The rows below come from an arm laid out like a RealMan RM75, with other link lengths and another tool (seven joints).
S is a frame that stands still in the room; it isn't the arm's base.
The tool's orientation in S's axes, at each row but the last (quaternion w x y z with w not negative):
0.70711, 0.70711, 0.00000, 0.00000
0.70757, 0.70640, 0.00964, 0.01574
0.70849, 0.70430, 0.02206, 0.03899
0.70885, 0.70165, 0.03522, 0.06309
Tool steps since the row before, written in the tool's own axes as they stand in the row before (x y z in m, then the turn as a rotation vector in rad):
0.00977, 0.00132, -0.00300, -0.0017, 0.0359, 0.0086
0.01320, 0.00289, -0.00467, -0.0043, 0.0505, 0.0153
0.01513, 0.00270, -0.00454, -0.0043, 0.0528, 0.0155
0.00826, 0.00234, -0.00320, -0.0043, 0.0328, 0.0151
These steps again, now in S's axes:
0.00977, 0.00300, 0.00132, -0.0017, -0.0086, 0.0359
0.01300, 0.00515, 0.00299, -0.0042, -0.0154, 0.0505
0.01461, 0.00584, 0.00303, -0.0042, -0.0156, 0.0528
0.00764, 0.00433, 0.00262, -0.0035, -0.0153, 0.0328

